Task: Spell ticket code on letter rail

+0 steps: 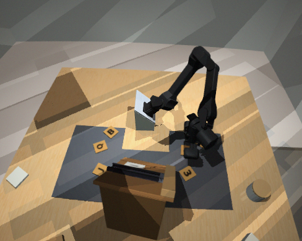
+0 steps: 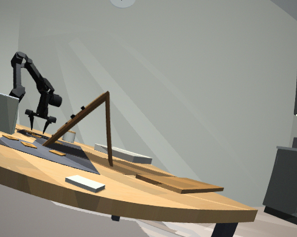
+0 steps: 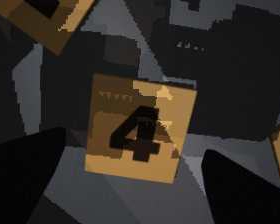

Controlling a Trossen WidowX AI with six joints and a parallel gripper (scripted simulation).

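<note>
My gripper tip is now 20 mm above the tile marked 4. Round my gripper tip: q tile 430 mm to the right, 20 mm below; dark mat 200 mm to the right, 40 mm ahead, 20 mm below; white ticket 240 mm to the right, 130 mm ahead, 60 mm above.
</note>
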